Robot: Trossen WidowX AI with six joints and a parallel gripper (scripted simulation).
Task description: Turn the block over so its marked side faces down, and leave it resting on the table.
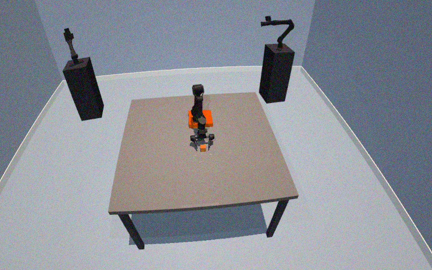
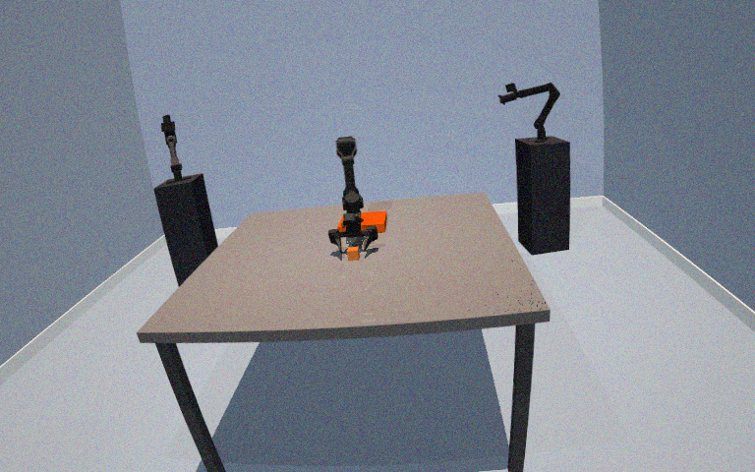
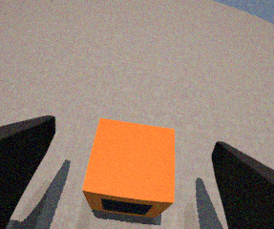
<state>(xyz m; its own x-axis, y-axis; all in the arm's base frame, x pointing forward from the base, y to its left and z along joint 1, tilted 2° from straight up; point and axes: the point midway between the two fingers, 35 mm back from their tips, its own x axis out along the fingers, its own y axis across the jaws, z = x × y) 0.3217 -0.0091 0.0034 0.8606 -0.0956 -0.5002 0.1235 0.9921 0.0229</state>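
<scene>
My gripper tip is 20 mm past the small orange block and 20 mm above it.
</scene>
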